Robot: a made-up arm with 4 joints.
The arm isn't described. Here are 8 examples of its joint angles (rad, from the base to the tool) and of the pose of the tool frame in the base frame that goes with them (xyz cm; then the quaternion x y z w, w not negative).
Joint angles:
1: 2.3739 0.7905 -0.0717 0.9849
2: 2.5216 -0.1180 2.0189 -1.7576
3: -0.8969 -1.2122 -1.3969 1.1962
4: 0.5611 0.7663 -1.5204 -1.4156
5: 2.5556 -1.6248 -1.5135 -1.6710
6: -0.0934 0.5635 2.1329 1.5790
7: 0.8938 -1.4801 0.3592 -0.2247
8: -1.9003 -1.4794 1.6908 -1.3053
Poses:
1: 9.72 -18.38 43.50 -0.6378 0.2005 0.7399 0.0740
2: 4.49 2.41 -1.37 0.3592 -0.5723 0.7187 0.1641
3: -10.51 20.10 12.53 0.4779 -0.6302 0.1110 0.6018
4: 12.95 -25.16 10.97 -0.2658 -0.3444 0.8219 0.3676
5: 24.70 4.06 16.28 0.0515 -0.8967 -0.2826 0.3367
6: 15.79 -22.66 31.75 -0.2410 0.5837 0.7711 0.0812
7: -15.67 -24.83 1.70 -0.4142 -0.1675 0.4444 0.7765
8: 11.04 3.69 10.57 -0.1190 -0.3048 -0.7774 0.5372
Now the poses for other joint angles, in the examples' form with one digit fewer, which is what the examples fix.
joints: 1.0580 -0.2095 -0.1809 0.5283
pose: 15.9 -19.2 5.2 -0.204 -0.285 0.909 0.225
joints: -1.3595 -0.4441 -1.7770 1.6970
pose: 0.3 14.3 39.4 0.624 -0.645 -0.317 0.307
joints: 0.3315 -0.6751 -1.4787 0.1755
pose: -2.8 6.8 -3.1 0.261 -0.693 0.484 0.466
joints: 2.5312 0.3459 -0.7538 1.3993
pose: 23.9 -9.9 22.4 0.310 -0.008 -0.943 0.124
